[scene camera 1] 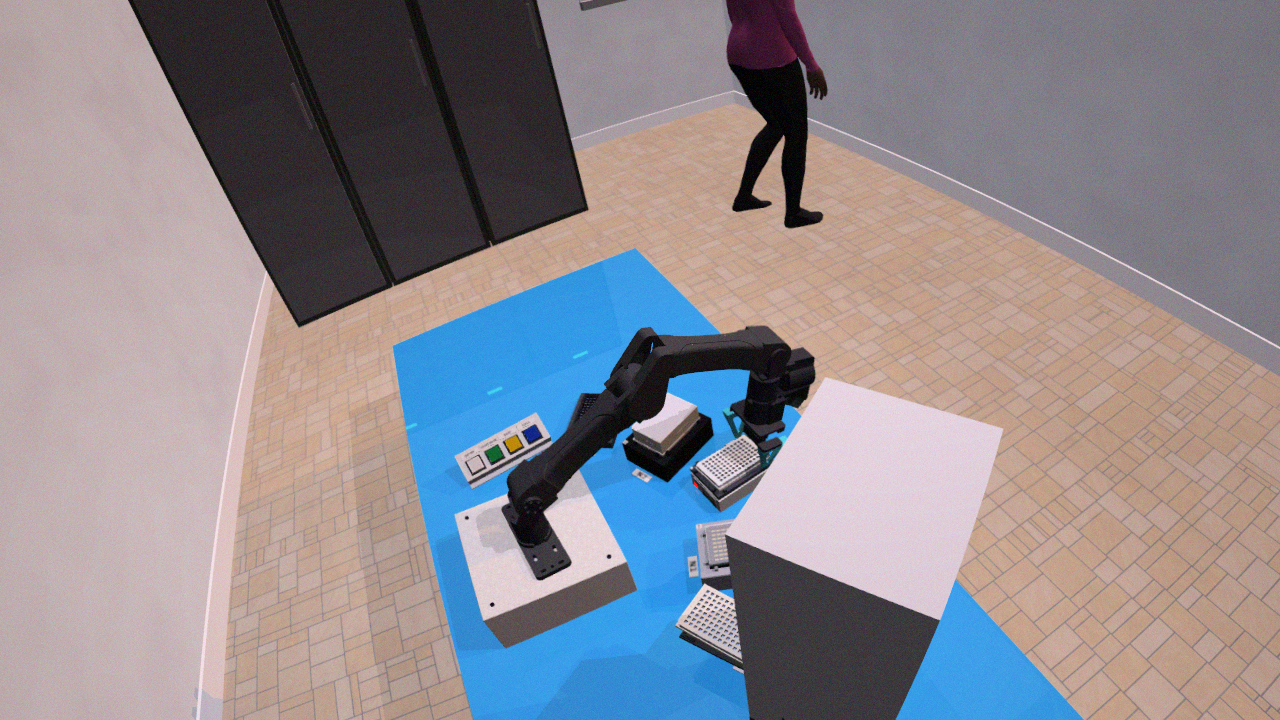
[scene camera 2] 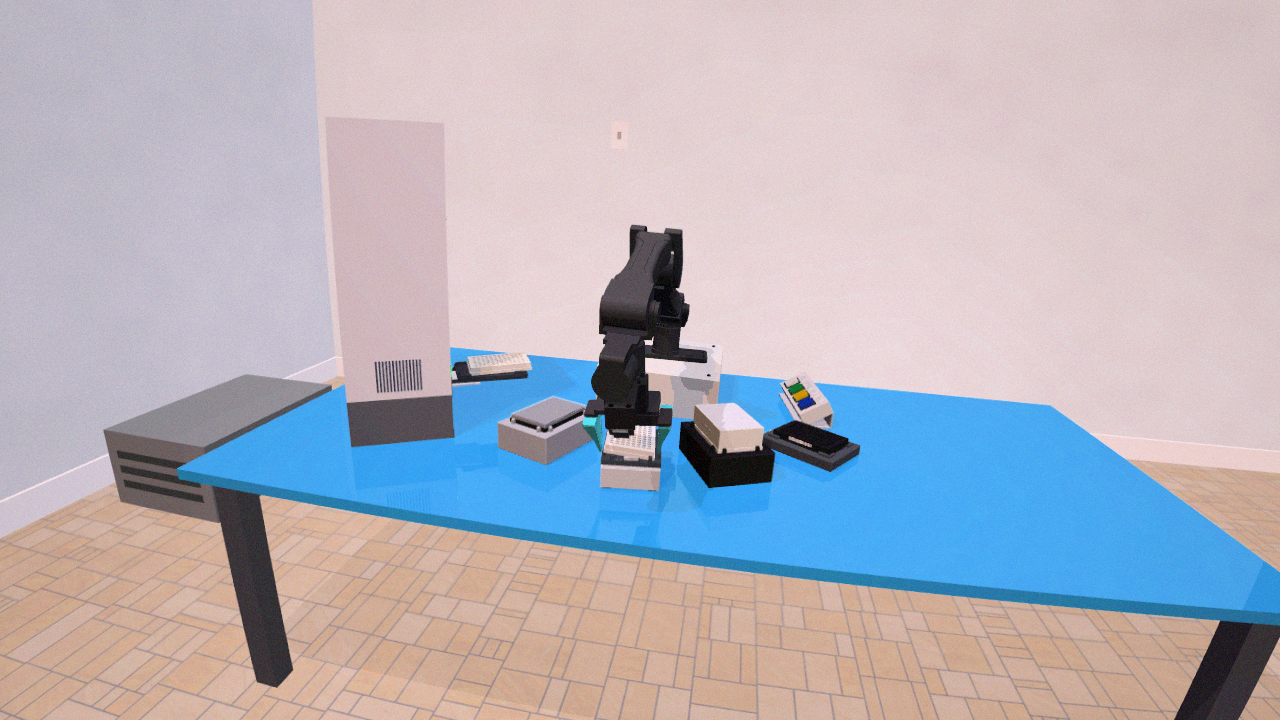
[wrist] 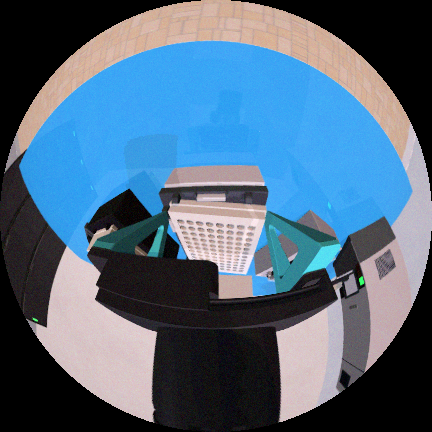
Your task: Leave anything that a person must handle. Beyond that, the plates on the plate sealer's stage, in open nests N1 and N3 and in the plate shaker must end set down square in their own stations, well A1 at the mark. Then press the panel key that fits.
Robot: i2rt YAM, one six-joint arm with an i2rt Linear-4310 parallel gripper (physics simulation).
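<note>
My gripper (scene camera 1: 753, 437) (scene camera 2: 628, 438) (wrist: 215, 216) is open, its teal fingers on either side of a white well plate (scene camera 1: 729, 460) (scene camera 2: 631, 441) (wrist: 215, 240). That plate lies on a light station with a dark top (scene camera 1: 726, 495) (scene camera 2: 630, 474) (wrist: 215, 176) and looks slightly turned against it. A tall white block (scene camera 1: 666, 422) (scene camera 2: 727, 426) sits on a black station (scene camera 1: 668, 454) (scene camera 2: 739, 466). A grey station (scene camera 2: 541, 438) bears a grey-topped piece; the tower partly hides it in scene camera 1. Another white plate (scene camera 1: 711, 617) (scene camera 2: 498, 362) looks tilted. The key panel (scene camera 1: 503, 449) (scene camera 2: 805, 400) has white, green, yellow and blue keys. Station labels are unreadable.
A tall tower (scene camera 1: 863, 492) (scene camera 2: 389, 268) (wrist: 385, 270) stands beside the stations. A black plate or nest (scene camera 1: 586, 409) (scene camera 2: 812, 442) lies between the black station and the panel. A person (scene camera 1: 774, 98) stands on the floor beyond the table (scene camera 1: 537, 304) (scene camera 2: 984, 501).
</note>
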